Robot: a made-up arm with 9 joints. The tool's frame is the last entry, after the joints.
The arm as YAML. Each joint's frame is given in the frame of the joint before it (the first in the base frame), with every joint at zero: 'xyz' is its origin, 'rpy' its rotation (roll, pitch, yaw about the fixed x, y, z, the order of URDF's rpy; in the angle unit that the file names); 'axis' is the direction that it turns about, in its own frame. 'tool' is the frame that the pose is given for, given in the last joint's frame.
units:
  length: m
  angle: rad
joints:
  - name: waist
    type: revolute
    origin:
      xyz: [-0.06, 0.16, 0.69]
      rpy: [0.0, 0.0, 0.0]
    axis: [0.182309, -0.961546, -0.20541]
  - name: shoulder
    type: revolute
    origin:
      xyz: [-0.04, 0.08, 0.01]
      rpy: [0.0, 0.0, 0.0]
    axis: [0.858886, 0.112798, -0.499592]
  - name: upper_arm
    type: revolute
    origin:
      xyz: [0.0, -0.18, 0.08]
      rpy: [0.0, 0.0, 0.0]
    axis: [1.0, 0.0, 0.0]
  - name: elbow
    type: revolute
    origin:
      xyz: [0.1, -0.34, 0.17]
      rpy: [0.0, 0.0, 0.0]
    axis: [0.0, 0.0, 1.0]
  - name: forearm
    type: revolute
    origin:
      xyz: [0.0, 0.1, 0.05]
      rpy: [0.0, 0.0, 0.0]
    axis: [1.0, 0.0, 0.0]
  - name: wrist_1
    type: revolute
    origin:
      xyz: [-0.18, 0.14, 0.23]
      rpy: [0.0, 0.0, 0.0]
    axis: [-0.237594, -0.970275, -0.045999]
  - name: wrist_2
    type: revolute
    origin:
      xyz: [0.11, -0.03, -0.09]
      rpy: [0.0, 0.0, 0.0]
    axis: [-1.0, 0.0, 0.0]
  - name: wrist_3
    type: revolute
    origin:
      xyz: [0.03, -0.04, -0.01]
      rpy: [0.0, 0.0, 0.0]
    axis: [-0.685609, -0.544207, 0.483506]
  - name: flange
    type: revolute
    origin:
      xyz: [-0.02, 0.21, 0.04]
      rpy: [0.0, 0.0, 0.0]
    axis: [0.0, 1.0, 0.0]
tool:
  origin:
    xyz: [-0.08, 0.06, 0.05]
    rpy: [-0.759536, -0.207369, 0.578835]
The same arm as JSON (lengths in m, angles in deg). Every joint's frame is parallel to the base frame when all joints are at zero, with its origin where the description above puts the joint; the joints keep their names.
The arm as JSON. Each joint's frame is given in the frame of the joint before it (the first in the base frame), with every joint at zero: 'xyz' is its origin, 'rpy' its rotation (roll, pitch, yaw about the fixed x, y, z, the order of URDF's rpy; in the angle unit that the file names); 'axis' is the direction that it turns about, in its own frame. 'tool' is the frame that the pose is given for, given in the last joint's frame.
{"units": {"length": "m", "angle": "deg"}, "joints": [
  {"name": "waist", "type": "revolute", "origin": {"xyz": [-0.06, 0.16, 0.69], "rpy": [0.0, 0.0, 0.0]}, "axis": [0.182309, -0.961546, -0.20541]},
  {"name": "shoulder", "type": "revolute", "origin": {"xyz": [-0.04, 0.08, 0.01], "rpy": [0.0, 0.0, 0.0]}, "axis": [0.858886, 0.112798, -0.499592]},
  {"name": "upper_arm", "type": "revolute", "origin": {"xyz": [0.0, -0.18, 0.08], "rpy": [0.0, 0.0, 0.0]}, "axis": "+x"},
  {"name": "elbow", "type": "revolute", "origin": {"xyz": [0.1, -0.34, 0.17], "rpy": [0.0, 0.0, 0.0]}, "axis": "+z"},
  {"name": "forearm", "type": "revolute", "origin": {"xyz": [0.0, 0.1, 0.05], "rpy": [0.0, 0.0, 0.0]}, "axis": "+x"},
  {"name": "wrist_1", "type": "revolute", "origin": {"xyz": [-0.18, 0.14, 0.23], "rpy": [0.0, 0.0, 0.0]}, "axis": [-0.237594, -0.970275, -0.045999]},
  {"name": "wrist_2", "type": "revolute", "origin": {"xyz": [0.11, -0.03, -0.09], "rpy": [0.0, 0.0, 0.0]}, "axis": "-x"},
  {"name": "wrist_3", "type": "revolute", "origin": {"xyz": [0.03, -0.04, -0.01], "rpy": [0.0, 0.0, 0.0]}, "axis": [-0.685609, -0.544207, 0.483506]},
  {"name": "flange", "type": "revolute", "origin": {"xyz": [-0.02, 0.21, 0.04], "rpy": [0.0, 0.0, 0.0]}, "axis": "+y"}
], "tool": {"origin": {"xyz": [-0.08, 0.06, 0.05], "rpy": [-43.52, -11.88, 33.16]}}}

